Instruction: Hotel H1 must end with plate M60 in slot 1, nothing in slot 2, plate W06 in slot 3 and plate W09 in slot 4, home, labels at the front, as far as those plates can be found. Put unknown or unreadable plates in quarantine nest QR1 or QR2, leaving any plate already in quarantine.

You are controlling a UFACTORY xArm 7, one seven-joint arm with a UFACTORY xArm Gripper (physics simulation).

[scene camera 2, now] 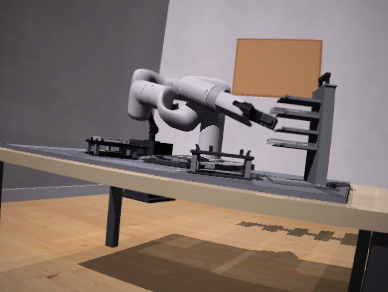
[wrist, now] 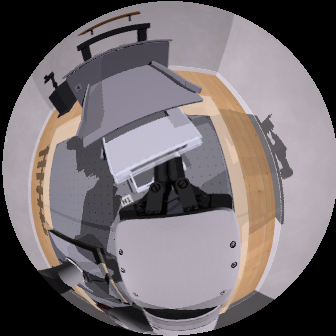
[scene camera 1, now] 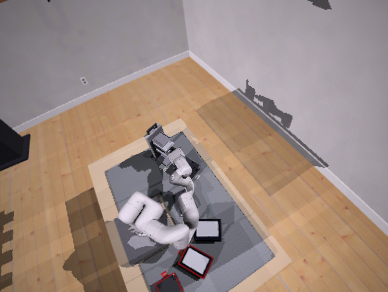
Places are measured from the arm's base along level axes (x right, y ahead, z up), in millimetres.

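Pixels of known places: gripper, between the fingertips: [scene camera 2: 275, 124] [wrist: 167, 154] [scene camera 1: 171, 147]; arm's base, origin of its link: [scene camera 2: 208, 160] [wrist: 76, 269].
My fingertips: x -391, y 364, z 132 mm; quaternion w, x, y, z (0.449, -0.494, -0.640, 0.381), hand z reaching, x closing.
Observation:
Ahead of a thing's pixels: the offset from my fingertips to its top centre. "spot": to the spot under its first point.
Hotel H1 [scene camera 1: 161, 142] [scene camera 2: 321, 140] [wrist: 142, 90] stands at the table's end, its H1 label @[spot: dx +54, dy -99, dz -151 mm] [wrist: 126, 200] readable in the wrist view. In scene camera 2, one plate @[dx -36, dy -36, dz +44 mm] [scene camera 2: 294, 111] lies on the second shelf from the top, another plate @[spot: dx -53, dy +8, dz -49 mm] [scene camera 2: 291, 144] on the lowest; the top shelf @[dx -46, dy -41, dz +71 mm] [scene camera 2: 298, 100] and third shelf @[spot: dx -70, dy -1, dz -10 mm] [scene camera 2: 300, 130] look bare. The upper plate also shows in the wrist view [wrist: 150, 143], its label unreadable. My gripper [scene camera 2: 275, 123] [wrist: 167, 154] is shut and empty, fingertips together at that plate's front edge, slightly below it; contact is unclear.
In scene camera 1, a pale plate @[dx +587, dy -9, dz -87 mm] [scene camera 1: 207, 228] sits in a black-framed nest, and another plate @[dx +714, dy -146, dz -97 mm] [scene camera 1: 195, 260] in a red-framed nest @[spot: dx +779, dy -98, dz -111 mm] [scene camera 1: 208, 268]. A second red frame @[spot: dx +760, dy -330, dz -112 mm] [scene camera 1: 168, 284] is cut off by the view edge. A raised dark stand [scene camera 2: 222, 155] is near the table's front.

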